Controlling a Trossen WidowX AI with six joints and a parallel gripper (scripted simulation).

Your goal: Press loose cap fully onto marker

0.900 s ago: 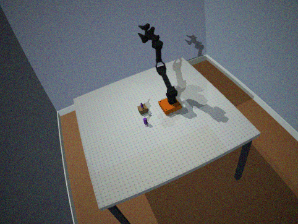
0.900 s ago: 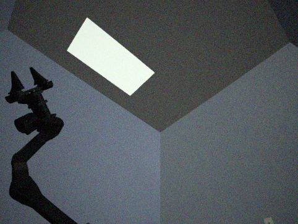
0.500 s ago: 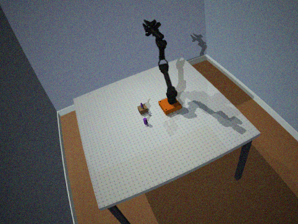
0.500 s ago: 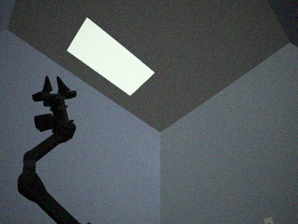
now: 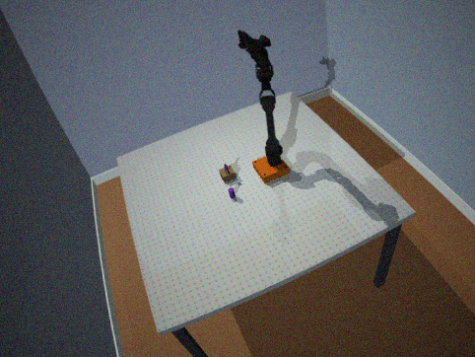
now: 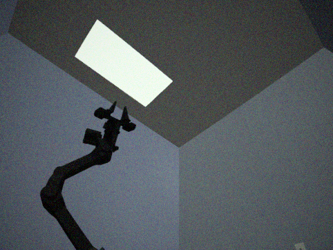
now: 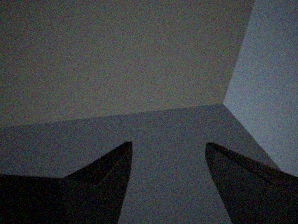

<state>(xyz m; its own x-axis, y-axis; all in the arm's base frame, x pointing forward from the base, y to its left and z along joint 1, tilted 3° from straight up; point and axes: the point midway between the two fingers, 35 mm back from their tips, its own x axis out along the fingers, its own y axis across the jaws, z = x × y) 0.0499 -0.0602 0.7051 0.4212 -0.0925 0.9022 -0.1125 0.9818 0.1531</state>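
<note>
Now: the purple cap 240 mm ahead of my gripper tip, 200 mm to the left of it and 750 mm below it. From my gripper tip the other things lie so: holder block: 220 mm ahead, 50 mm to the left, 750 mm below.
</note>
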